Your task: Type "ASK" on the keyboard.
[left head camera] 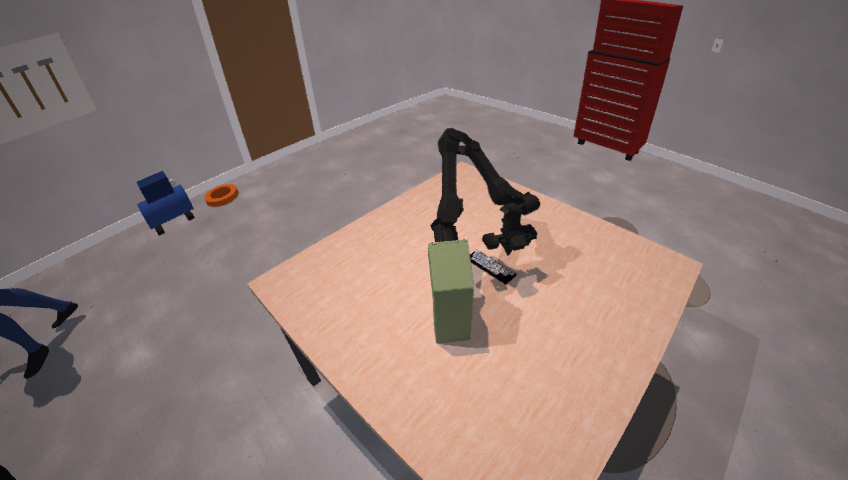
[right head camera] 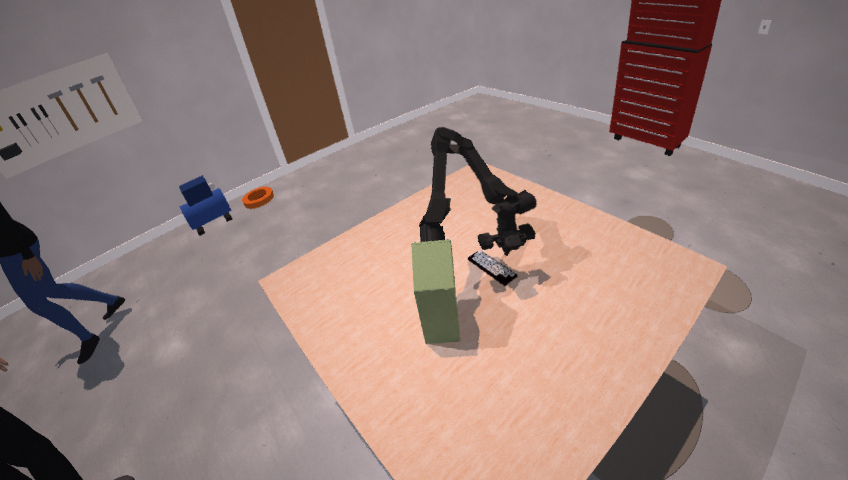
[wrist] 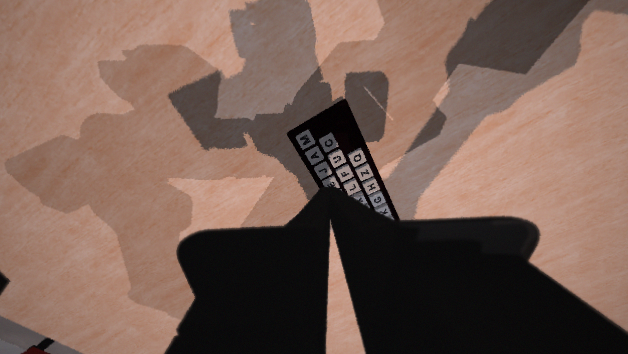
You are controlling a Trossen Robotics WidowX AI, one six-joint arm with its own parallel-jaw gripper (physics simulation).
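Places are measured from the arm's base along level axes (x back, y down, z right), in centimetres.
Pixels of known places: gripper, fingertip midpoint: (left head camera: 507, 254) (right head camera: 506, 255) (wrist: 328, 193); arm's base, link origin: (left head camera: 446, 246) (right head camera: 432, 246).
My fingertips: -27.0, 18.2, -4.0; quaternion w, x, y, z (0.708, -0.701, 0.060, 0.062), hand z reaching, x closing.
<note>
For each thing: its top centre in the pictures, then the offset to it from my fingertips, as dx, dy, dz. Level surfaces: height alone.
- small black keyboard, top centre: (wrist: 357, 197) (right head camera: 491, 264) (left head camera: 491, 264) +3.0, +7.6, -5.2
- K key, top centre: (wrist: 383, 212) +5.7, +7.6, -7.8
- wooden table, surface height: dy +9.3
The small black keyboard (left head camera: 492, 265) (right head camera: 491, 267) (wrist: 345, 170) with pale letter keys lies on the table, slanted in the wrist view. There its A key (wrist: 314, 156) shows near the far end, in the row with M and J. A K key (wrist: 384, 211) shows at the lower right edge, partly cut off by the finger. The S key does not show; the fingers hide the near part of the keyboard. My gripper (left head camera: 508, 252) (right head camera: 507, 252) (wrist: 328, 193) is shut and empty, pointing down. Its tips appear above the keyboard; the exact gap is hard to tell.
A tall green block (left head camera: 452, 303) (right head camera: 437, 306) stands on the wooden table (left head camera: 547, 380) (right head camera: 535, 392), close to the arm's base and the keyboard. Shadows of the arm and block fall around the keyboard. A red tool cabinet (left head camera: 621, 89) (right head camera: 660, 89) stands by the wall.
</note>
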